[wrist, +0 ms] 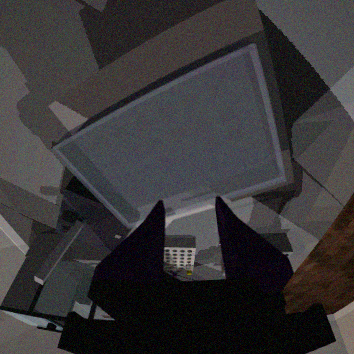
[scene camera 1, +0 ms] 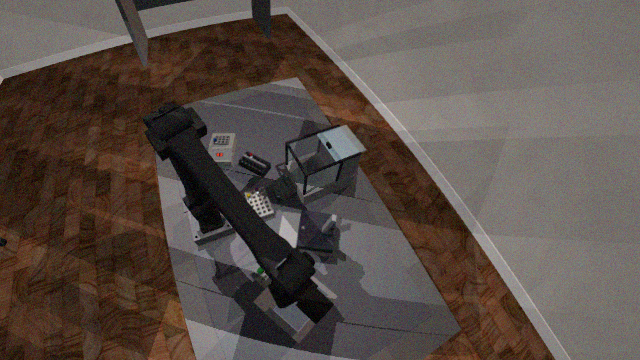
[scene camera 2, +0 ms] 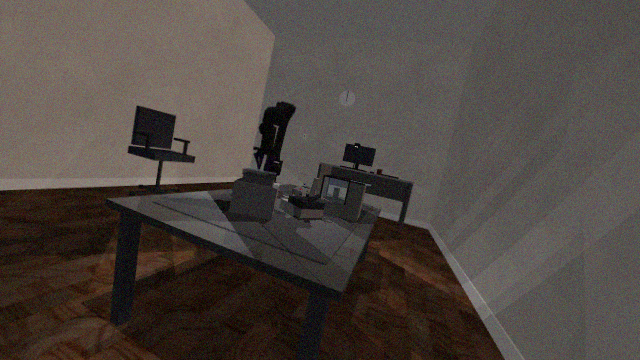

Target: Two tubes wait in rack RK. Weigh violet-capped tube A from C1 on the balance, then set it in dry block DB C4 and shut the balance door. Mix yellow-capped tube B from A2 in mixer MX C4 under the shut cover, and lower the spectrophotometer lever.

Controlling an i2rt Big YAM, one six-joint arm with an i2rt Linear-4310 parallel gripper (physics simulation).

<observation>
My gripper (wrist: 189, 203) is part open and touches a mixer cover (wrist: 207, 129). Further things: a balance door (scene camera 1: 340, 142).
</observation>
